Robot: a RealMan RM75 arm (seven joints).
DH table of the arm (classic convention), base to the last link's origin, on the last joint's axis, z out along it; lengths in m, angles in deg. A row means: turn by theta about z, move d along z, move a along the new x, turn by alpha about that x. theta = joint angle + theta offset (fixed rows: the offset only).
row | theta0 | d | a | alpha
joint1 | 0 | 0.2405 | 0 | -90
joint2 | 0 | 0 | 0 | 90
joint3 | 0 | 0.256 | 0 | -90
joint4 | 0 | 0 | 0 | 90
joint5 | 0 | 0.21 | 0 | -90
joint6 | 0 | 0 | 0 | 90
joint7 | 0 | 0.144 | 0 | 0
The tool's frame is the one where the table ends.
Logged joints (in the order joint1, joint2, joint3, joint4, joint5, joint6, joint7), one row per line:
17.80, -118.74, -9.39, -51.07, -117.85, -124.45, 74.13
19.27, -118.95, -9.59, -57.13, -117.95, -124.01, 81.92
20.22, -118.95, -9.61, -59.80, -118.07, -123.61, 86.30
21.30, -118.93, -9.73, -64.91, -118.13, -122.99, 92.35
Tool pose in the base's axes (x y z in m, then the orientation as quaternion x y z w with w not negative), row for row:
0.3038, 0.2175, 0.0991, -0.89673, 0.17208, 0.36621, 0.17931
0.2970, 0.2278, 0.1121, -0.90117, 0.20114, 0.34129, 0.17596
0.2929, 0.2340, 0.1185, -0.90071, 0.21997, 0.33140, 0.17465
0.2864, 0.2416, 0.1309, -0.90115, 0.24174, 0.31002, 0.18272
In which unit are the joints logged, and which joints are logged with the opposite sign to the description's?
The joints are logged in degrees. Opposite sign: joint2.
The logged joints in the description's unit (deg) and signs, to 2 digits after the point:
17.80, 118.74, -9.39, -51.07, -117.85, -124.45, 74.13
19.27, 118.95, -9.59, -57.13, -117.95, -124.01, 81.92
20.22, 118.95, -9.61, -59.80, -118.07, -123.61, 86.30
21.30, 118.93, -9.73, -64.91, -118.13, -122.99, 92.35

